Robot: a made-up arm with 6 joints.
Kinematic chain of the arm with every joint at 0, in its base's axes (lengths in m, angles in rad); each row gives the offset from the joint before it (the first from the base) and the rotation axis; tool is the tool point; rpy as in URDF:
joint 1: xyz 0 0 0.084 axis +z
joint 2: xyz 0 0 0 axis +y
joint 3: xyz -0.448 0 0.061 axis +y
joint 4: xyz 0.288 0 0.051 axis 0.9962 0 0.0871
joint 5: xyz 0 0 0 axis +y
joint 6: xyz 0.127 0 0.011 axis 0.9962 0 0.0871
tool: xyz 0 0 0 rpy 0 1.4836 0
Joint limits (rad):
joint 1: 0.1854..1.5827
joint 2: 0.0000..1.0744
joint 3: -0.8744..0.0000
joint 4: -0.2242..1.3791
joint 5: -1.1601..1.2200
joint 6: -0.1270..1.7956
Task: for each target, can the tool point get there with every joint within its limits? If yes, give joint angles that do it. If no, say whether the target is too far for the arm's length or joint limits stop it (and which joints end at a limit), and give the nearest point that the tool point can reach.
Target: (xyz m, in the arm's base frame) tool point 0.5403 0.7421 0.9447
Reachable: no: too far | nearest point 0.1434 0.1969 0.5626 | short by 0.775 m
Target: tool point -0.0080 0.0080 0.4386
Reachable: yes | joints 1.3297 0.4137 -0.6790 0.1924 0.4060 0.0658
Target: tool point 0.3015 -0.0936 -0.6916
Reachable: no: joint limits stop it (at a limit: joint 1, joint 2, joint 3, joint 4, joint 5) | nearest point 0.0279 -0.1060 0.0835 | short by 0.822 m
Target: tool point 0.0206 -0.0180 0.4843
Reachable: yes | joints 0.7135 0.4312 -0.6053 0.7871 -0.3055 0.6775
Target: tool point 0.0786 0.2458 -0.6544
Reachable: no: joint limits stop it (at a limit: joint 1, joint 2, joint 3, joint 5) | nearest point -0.1101 0.0101 0.0844 | short by 0.798 m
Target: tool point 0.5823 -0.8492 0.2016
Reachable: no: too far | nearest point 0.1042 -0.3211 0.4747 | short by 0.763 m
